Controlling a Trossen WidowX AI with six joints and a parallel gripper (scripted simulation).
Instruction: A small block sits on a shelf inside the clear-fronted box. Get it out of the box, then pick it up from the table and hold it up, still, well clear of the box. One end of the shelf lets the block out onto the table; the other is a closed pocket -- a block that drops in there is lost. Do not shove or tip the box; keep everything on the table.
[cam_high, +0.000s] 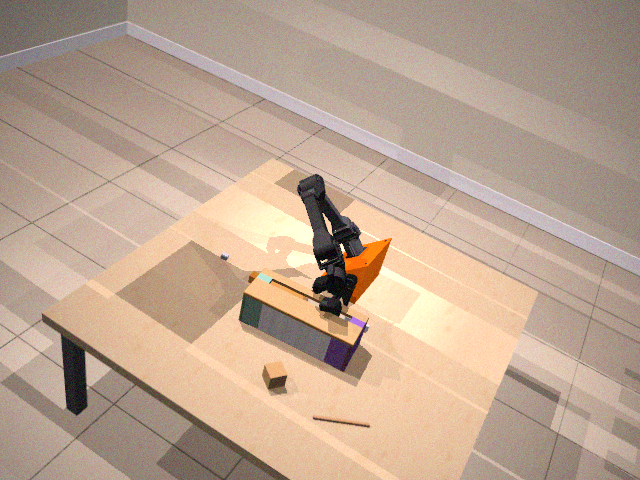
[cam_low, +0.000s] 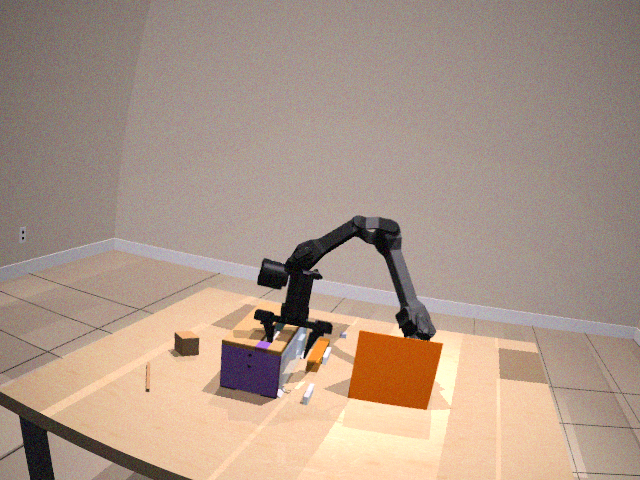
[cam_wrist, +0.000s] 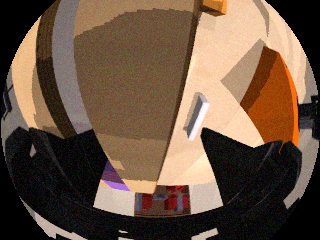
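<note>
My gripper tip is now 5 cm short of the small blue block and 3 cm to the right of it. Also, from my gripper tip: brown cube 31 cm ahead, 6 cm below, 3 cm to the right; then thin stick 29 cm ahead, 21 cm to the left, 8 cm below; then box 9 cm to the right, 5 cm ahead, 2 cm below.
</note>
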